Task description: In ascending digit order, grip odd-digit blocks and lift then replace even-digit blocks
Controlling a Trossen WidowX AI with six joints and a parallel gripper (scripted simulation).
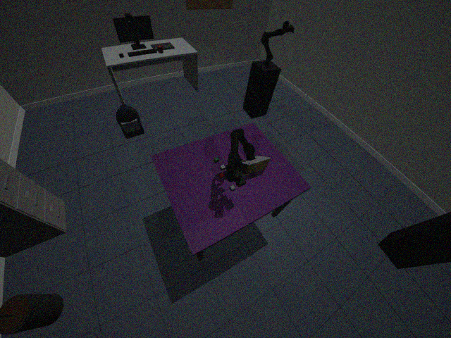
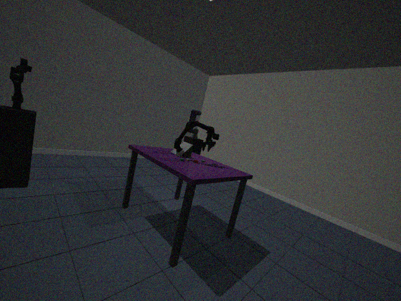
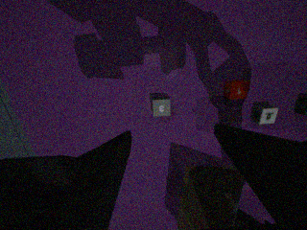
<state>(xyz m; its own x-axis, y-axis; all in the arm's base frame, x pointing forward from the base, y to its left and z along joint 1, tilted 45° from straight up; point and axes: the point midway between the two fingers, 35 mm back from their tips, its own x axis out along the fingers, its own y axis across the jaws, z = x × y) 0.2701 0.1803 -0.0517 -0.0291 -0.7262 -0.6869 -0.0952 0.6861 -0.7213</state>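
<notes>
Right now my gripper tip is 30 mm short of the red block, 140 mm to the left of it and 110 mm above it. The rest, counted from my gripper tip: green block 300 mm to the right, 110 mm below; white block 20 mm behind, 210 mm to the right, 110 mm below; grey block 110 mm below.
</notes>
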